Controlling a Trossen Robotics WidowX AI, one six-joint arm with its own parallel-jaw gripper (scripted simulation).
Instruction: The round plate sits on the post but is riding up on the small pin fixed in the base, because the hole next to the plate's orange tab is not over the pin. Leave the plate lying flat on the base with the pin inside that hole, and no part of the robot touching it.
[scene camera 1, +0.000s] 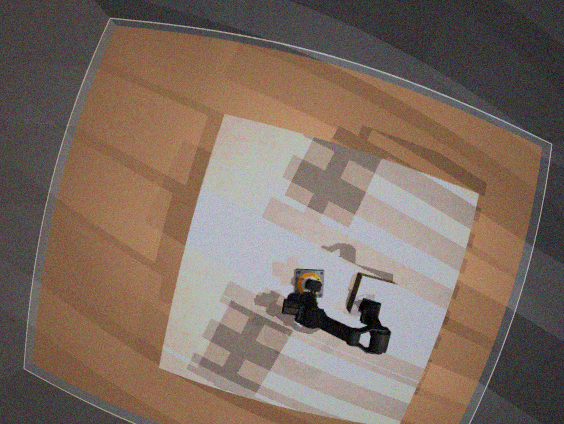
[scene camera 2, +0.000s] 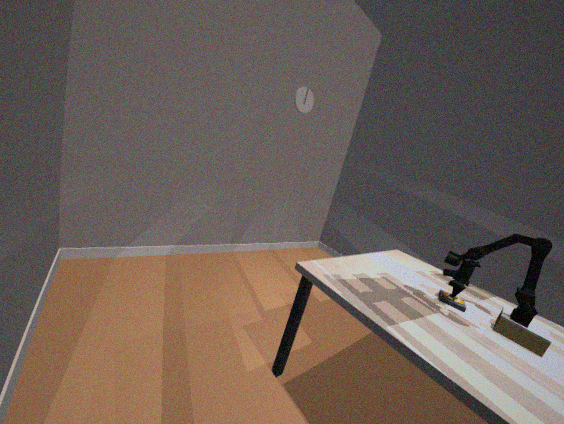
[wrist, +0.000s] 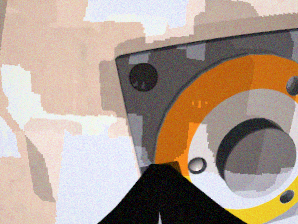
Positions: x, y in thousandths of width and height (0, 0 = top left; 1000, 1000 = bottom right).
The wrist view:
gripper: 532, 775
grey square base: 502, 355
